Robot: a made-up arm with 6 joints. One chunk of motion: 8 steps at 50 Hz.
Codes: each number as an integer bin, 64 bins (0 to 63) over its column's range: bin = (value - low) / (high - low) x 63, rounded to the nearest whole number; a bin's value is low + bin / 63 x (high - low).
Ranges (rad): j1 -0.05..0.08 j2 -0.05..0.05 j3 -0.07..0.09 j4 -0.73..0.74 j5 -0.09..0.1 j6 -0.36..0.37
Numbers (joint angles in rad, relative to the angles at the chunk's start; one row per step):
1: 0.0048 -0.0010 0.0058 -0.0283 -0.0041 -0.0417
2: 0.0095 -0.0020 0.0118 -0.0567 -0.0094 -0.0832
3: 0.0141 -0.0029 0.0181 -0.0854 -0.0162 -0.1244
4: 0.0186 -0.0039 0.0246 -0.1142 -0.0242 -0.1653
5: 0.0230 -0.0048 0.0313 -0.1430 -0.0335 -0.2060
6: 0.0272 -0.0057 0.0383 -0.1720 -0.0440 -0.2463
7: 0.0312 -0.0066 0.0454 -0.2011 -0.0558 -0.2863
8: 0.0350 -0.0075 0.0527 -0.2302 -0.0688 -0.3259
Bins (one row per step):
1: 27 31 30 30 28 27
2: 29 30 32 29 27 24
3: 31 30 35 28 24 20
4: 33 29 37 26 22 17
5: 35 28 40 25 19 13
6: 37 28 43 24 15 10
7: 39 27 45 23 11 6
8: 41 27 48 21 7 3

